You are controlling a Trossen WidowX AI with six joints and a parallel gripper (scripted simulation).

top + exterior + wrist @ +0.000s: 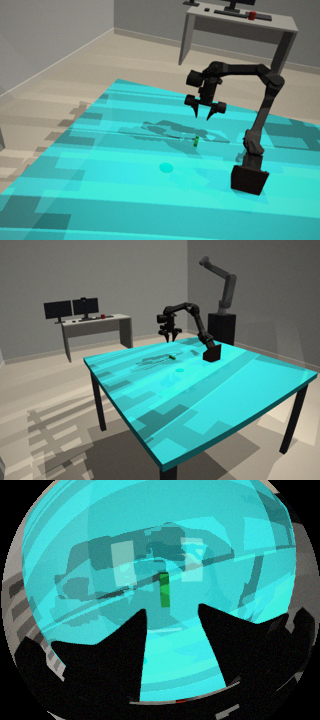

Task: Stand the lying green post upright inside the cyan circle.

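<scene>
My gripper tip is 20 mm to the right of the green post and 120 mm above it. The rest, counted from my gripper tip: cyan circle 90 mm ahead, 250 mm to the left, 130 mm below.
</scene>
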